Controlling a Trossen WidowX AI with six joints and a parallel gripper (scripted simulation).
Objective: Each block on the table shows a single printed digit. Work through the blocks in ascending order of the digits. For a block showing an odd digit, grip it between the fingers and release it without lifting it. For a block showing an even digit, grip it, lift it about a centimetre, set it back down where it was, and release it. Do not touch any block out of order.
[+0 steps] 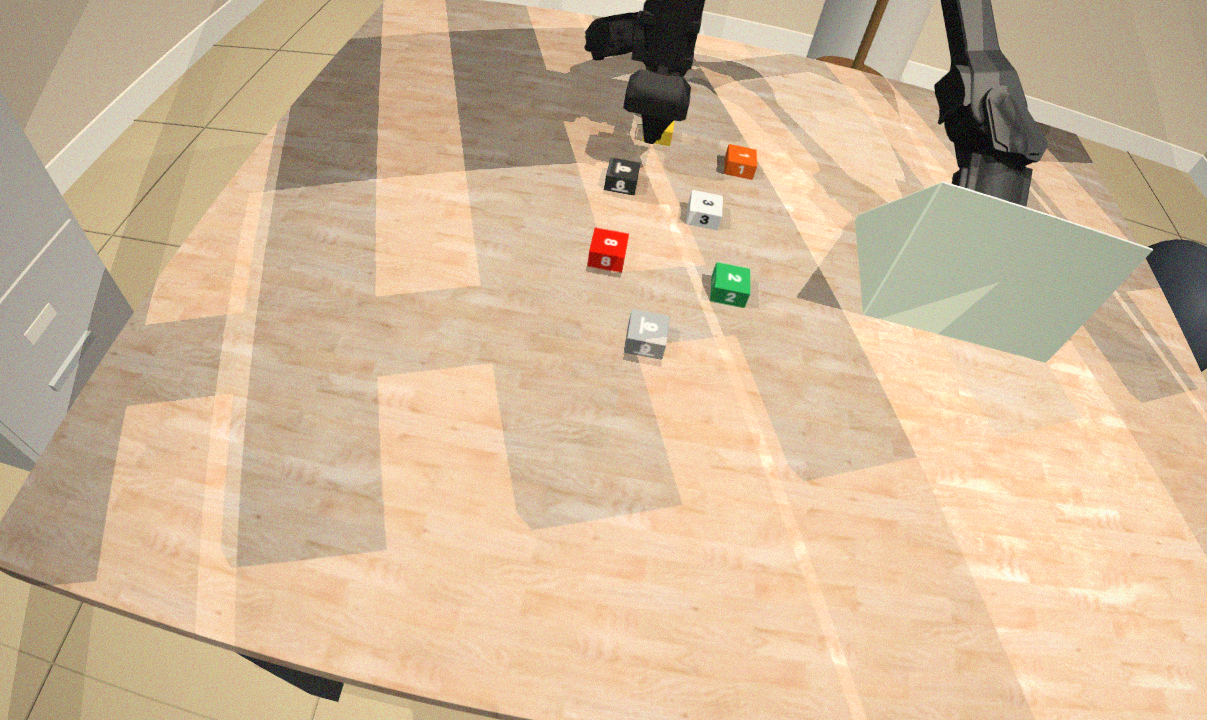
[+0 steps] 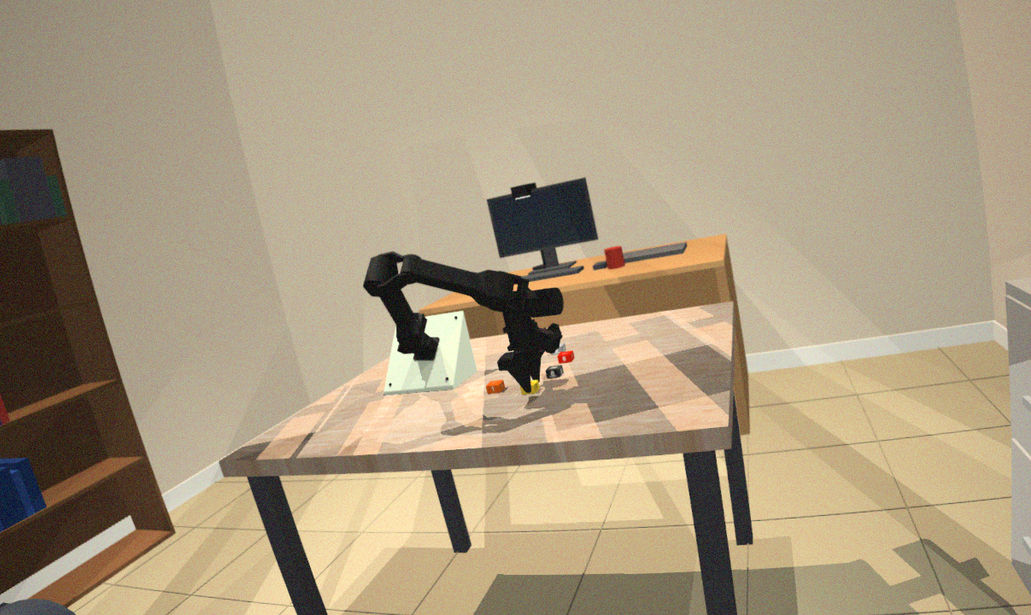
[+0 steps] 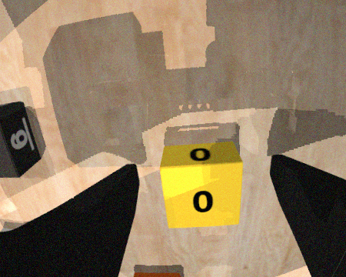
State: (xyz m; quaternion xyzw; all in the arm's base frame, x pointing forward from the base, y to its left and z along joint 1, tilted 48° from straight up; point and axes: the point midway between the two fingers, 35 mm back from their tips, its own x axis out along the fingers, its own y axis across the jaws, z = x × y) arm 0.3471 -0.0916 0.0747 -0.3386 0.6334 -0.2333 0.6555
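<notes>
The yellow block is 1 cm behind my gripper tip. Round my gripper tip: black block 10 cm to the left, 1 cm ahead; then white block 12 cm to the left, 8 cm behind; then orange block 11 cm behind, 2 cm to the left.
</notes>
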